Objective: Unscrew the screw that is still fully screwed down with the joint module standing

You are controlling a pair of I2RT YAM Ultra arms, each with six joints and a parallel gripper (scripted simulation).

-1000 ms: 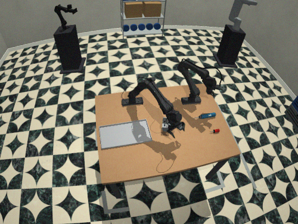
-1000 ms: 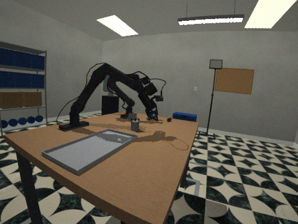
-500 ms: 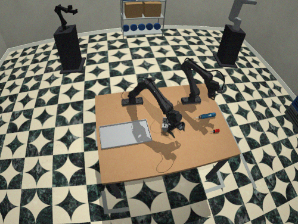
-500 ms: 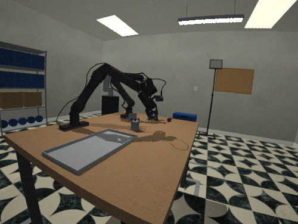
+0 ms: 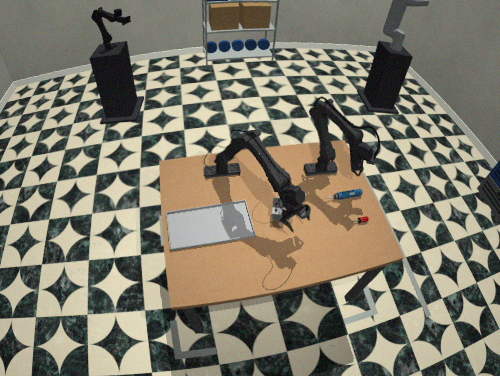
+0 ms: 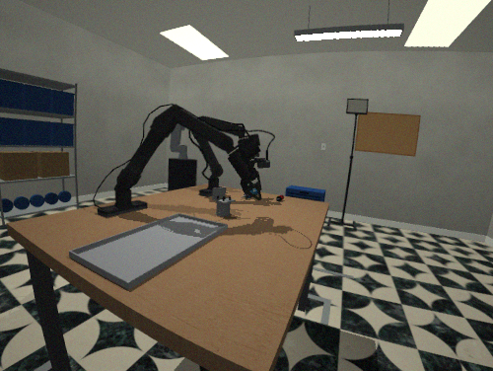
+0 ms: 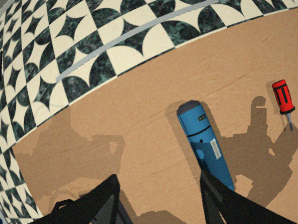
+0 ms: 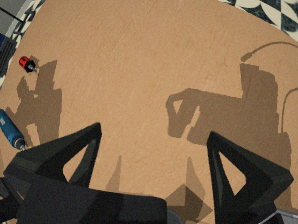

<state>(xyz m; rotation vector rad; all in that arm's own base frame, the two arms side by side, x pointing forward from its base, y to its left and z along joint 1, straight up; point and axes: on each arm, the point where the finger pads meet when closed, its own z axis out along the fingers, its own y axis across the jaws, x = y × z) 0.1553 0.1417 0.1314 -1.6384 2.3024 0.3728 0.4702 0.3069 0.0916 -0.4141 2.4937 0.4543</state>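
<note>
Now: right hand 12 cm past the grey l-shaped bracket, 8 cm to the left of it and 3 cm above it. Also, from my right hand: red-handled screwdriver 37 cm to the left, 9 cm below, 6 cm behind; then screw 14 cm behind, 6 cm to the right, 4 cm below; then grey tray 43 cm to the right, 10 cm below, 8 cm behind.
</note>
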